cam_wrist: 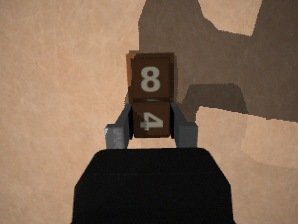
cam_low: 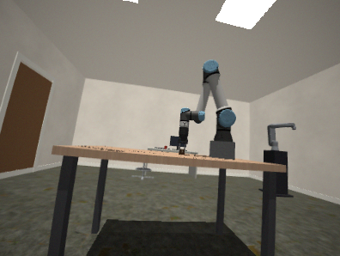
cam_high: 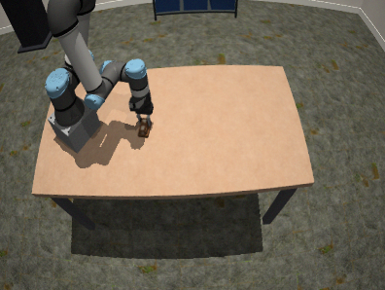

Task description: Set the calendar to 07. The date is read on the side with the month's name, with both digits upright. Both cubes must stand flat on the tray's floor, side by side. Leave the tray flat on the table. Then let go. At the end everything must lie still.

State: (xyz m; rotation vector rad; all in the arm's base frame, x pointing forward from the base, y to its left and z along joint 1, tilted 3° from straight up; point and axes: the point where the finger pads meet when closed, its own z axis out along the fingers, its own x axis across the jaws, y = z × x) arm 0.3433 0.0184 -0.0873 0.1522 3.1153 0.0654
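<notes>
Right now my hand is 2 cm to the left of the brown calendar tray and 3 cm above it.
</notes>
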